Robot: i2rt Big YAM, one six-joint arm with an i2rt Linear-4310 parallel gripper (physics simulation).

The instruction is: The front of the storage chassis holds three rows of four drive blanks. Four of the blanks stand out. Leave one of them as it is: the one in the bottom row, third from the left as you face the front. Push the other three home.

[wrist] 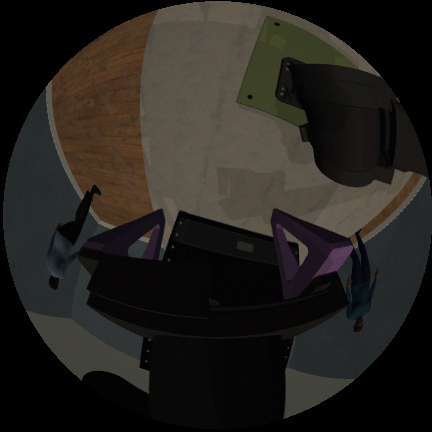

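Where they show: gripper, fingertip midpoint: (pixel 217 214); arm's base at its link origin: (pixel 313 90).
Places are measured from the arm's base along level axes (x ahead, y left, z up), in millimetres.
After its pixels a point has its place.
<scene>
The storage chassis (pixel 212 237) {x 472, y -128, z 32 mm} is a black box behind and between the fingers in the wrist view. It shows a long dark panel with a small grey label (pixel 245 246) {x 493, y -12, z 34 mm} and rows of small holes along its side edges. Below the panel it is very dark, and the gripper body covers much of it. I cannot make out the rows of drive blanks or which ones stand out. My gripper (pixel 217 214) {x 117, y -112, z 181 mm} is open and empty, its two purple fingers wide apart in front of the chassis. Whether a finger touches it, I cannot tell.
A green plate (pixel 257 65) {x -10, y -93, z -1 mm} with the black arm base (pixel 345 130) {x 21, y -36, z 163 mm} is at the upper right, on a grey surface (pixel 190 100) {x 78, y -205, z -43 mm}. Brown wood floor (pixel 100 110) lies to the left. A person (pixel 62 250) is at the left and another person (pixel 360 295) at the right.
</scene>
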